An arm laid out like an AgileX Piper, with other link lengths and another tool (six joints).
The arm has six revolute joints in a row. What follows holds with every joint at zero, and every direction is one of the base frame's. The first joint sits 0.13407 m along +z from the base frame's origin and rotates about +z. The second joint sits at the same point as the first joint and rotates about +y. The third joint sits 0.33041 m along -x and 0.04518 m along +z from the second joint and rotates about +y. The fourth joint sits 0.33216 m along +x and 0.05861 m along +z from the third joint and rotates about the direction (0.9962, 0, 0.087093). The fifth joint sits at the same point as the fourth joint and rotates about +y. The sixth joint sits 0.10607 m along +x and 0.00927 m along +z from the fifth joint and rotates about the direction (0.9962, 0, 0.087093). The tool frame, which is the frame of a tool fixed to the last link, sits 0.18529 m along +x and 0.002 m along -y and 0.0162 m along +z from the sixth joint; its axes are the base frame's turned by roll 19.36, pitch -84.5 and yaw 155.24 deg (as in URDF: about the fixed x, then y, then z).
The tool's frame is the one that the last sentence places.
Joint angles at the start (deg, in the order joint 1, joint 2, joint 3, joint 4, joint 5, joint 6):
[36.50, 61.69, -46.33, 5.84, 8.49, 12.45]
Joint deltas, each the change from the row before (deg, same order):
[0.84, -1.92, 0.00, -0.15, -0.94, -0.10]
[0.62, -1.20, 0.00, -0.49, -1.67, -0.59]
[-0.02, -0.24, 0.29, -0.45, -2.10, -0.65]
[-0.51, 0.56, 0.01, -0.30, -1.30, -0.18]
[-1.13, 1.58, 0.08, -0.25, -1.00, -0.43]
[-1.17, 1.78, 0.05, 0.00, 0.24, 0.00]
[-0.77, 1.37, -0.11, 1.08, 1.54, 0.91]
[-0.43, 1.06, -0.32, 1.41, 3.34, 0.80]
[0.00, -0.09, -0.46, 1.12, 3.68, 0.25]
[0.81, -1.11, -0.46, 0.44, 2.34, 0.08]
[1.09, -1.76, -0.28, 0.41, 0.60, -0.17]
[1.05, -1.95, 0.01, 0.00, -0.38, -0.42]
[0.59, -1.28, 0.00, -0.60, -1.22, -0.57]
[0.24, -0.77, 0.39, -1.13, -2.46, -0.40]
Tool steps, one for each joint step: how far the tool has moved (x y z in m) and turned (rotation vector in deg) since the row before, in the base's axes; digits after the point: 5 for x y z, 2 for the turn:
[-0.00813, 0.00220, 0.02107, 1.51, -2.44, 0.80]
[-0.00445, 0.00186, 0.01846, 0.90, -2.93, 0.68]
[0.00152, -0.00046, 0.00935, 0.39, -2.29, -0.01]
[0.00584, -0.00179, 0.00160, 0.06, -0.87, -0.54]
[0.01190, -0.00385, -0.00953, -0.94, 0.12, -1.09]
[0.01115, -0.00452, -0.01736, -1.21, 1.68, -1.15]
[0.00585, -0.00314, -0.01858, 0.02, 3.42, -1.10]
[-0.00016, -0.00181, -0.02212, -0.45, 4.61, -0.65]
[-0.00666, -0.00063, -0.01160, -0.55, 3.37, 0.11]
[-0.01064, 0.00380, 0.00371, 0.05, 0.94, 1.01]
[-0.01068, 0.00504, 0.01537, 1.05, -1.03, 1.17]
[-0.00977, 0.00353, 0.01827, 1.06, -2.11, 1.14]
[-0.00414, 0.00117, 0.01656, 0.59, -2.69, 0.67]
[0.00036, -0.00053, 0.01413, 0.50, -3.18, 0.15]

